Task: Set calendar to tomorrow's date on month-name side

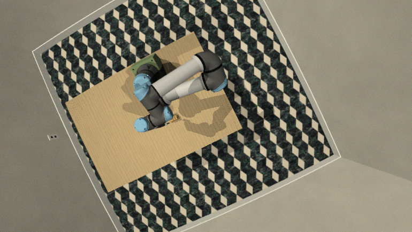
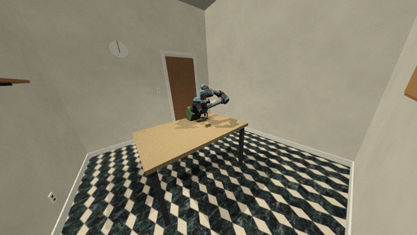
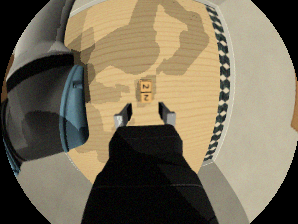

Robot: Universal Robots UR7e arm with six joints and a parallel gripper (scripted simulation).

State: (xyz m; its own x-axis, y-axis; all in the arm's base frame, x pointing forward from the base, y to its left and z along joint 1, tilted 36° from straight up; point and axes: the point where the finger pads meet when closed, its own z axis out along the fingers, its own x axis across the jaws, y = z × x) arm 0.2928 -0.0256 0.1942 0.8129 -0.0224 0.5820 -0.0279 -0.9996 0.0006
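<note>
The wooden cube is 140 mm below my hand. Round my hand: wooden tray: 20 mm to the left, 160 mm below.
</note>
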